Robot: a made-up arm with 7 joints.
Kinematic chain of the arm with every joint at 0, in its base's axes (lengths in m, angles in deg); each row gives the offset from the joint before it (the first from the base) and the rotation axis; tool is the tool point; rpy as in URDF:
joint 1: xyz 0 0 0.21 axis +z
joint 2: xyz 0 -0.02 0.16 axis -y
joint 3: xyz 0 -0.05 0.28 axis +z
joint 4: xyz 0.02 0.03 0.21 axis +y
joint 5: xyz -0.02 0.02 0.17 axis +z
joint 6: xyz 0 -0.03 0.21 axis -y
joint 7: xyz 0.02 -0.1 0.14 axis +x
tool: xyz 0 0 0 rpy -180 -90 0
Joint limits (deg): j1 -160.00..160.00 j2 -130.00..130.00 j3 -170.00..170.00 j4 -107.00..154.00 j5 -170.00..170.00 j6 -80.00..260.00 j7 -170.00..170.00
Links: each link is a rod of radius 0.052 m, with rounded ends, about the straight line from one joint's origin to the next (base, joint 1, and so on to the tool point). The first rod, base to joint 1, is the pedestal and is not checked.
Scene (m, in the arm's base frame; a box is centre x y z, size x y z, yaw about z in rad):
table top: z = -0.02
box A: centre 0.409 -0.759 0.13 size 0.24 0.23 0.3 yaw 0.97
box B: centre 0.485 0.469 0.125 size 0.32 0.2 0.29 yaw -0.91
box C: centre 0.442 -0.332 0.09 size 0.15 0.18 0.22 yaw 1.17
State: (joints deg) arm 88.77 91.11 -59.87 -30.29 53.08 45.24 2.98
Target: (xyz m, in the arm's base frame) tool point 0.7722 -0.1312 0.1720
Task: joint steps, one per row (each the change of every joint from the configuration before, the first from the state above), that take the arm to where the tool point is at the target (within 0.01 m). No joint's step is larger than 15 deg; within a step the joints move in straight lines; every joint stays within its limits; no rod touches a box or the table.
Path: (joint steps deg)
1: 9.09 -9.98 11.18 -6.26 -1.79 5.97 0.00
2: 9.09 -9.99 11.17 -6.25 -1.78 5.97 0.00
3: 9.09 -9.98 11.18 -6.26 -1.79 5.96 0.00
4: 14.66 4.72 5.68 -3.34 -1.50 3.28 0.00
5: 14.65 4.73 5.67 -3.34 -1.49 3.29 0.00
6: 14.65 4.73 5.68 -3.34 -1.50 3.28 0.00

